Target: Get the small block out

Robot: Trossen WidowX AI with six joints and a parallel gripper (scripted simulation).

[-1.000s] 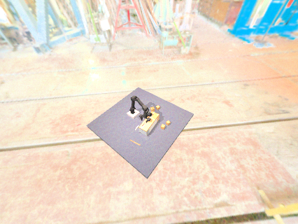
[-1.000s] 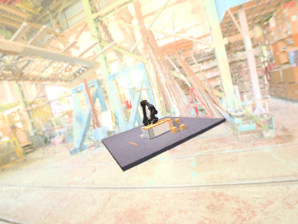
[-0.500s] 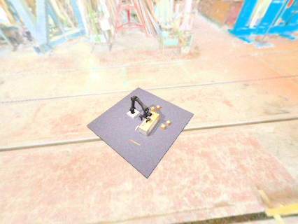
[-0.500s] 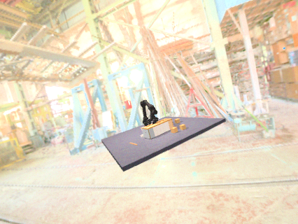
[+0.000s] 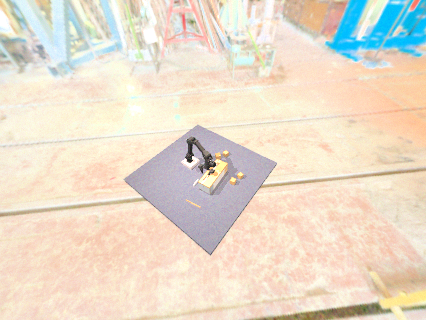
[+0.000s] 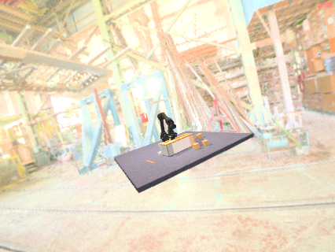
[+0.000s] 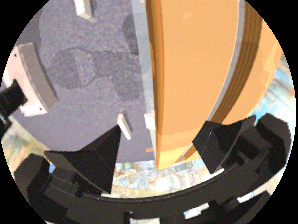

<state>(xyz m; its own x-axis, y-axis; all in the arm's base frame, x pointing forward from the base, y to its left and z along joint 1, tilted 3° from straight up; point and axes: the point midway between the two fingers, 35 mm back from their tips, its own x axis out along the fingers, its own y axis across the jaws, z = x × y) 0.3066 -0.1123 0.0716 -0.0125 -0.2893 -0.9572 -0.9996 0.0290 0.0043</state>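
Right now my gripper tip is 6 cm short of the small orange block and 2 cm to the left of it. Also, from my gripper tip: thin orange stick 5 cm ahead, 32 cm to the right, 9 cm below; then clear-fronted box 4 cm ahead, 5 cm to the left, 3 cm below.
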